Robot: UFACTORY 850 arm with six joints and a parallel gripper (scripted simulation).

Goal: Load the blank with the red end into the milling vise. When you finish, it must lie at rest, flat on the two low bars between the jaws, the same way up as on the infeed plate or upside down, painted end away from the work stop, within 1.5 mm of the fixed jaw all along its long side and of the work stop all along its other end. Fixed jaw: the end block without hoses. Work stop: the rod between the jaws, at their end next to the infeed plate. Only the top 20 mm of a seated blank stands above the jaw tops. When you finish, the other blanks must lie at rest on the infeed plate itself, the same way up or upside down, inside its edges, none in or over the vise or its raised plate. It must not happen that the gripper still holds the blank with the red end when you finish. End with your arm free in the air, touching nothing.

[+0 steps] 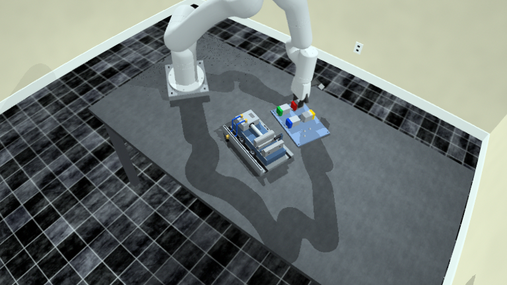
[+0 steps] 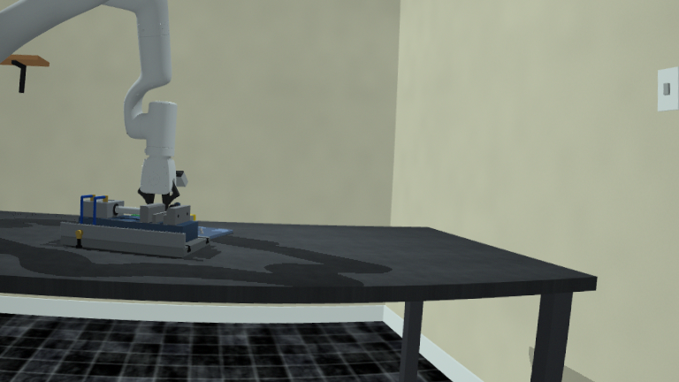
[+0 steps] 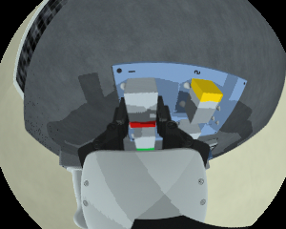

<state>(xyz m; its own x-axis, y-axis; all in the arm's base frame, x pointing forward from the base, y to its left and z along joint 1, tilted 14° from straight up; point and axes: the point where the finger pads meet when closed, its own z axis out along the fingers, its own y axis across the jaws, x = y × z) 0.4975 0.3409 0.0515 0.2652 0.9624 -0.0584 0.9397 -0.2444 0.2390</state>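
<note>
Now: the black work stop rod 28 cm to the right of my hand, 11 cm ahead of it and 4 cm above it. Round my hand: red-ended blank (2 cm below); then yellow-ended blank (9 cm ahead, 2 cm to the right, 2 cm below); then green-ended blank (9 cm to the right, 2 cm below, 2 cm behind).
</note>
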